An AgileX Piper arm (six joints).
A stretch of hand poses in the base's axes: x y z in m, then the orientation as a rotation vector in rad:
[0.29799, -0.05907, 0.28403, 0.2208, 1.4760, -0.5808]
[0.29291, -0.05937, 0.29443, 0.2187, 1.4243, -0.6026]
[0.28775, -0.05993, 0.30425, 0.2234, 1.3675, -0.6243]
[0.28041, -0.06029, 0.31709, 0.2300, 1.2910, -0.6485]
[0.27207, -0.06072, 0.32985, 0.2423, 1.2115, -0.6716]
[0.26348, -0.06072, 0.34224, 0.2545, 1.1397, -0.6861]
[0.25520, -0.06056, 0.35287, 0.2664, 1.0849, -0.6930]
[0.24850, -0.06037, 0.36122, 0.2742, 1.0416, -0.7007]
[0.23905, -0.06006, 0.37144, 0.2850, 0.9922, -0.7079]
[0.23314, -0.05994, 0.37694, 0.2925, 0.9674, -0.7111]
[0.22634, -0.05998, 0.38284, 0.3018, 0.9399, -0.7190]
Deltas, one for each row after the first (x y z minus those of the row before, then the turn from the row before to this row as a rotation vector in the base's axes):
[-0.00508, -0.00030, 0.01040, -0.0285, -0.0436, -0.0117]
[-0.00516, -0.00056, 0.00982, -0.0257, -0.0495, -0.0160]
[-0.00734, -0.00036, 0.01284, -0.0319, -0.0674, -0.0189]
[-0.00834, -0.00043, 0.01276, -0.0286, -0.0713, -0.0222]
[-0.00859, 0.00000, 0.01239, -0.0220, -0.0658, -0.0167]
[-0.00828, 0.00016, 0.01063, -0.0130, -0.0517, -0.0113]
[-0.00670, 0.00019, 0.00835, -0.0124, -0.0398, -0.0103]
[-0.00945, 0.00031, 0.01022, -0.0121, -0.0462, -0.0117]
[-0.00591, 0.00012, 0.00550, -0.0043, -0.0238, -0.0066]
[-0.00680, -0.00004, 0.00590, -0.0057, -0.0256, -0.0116]

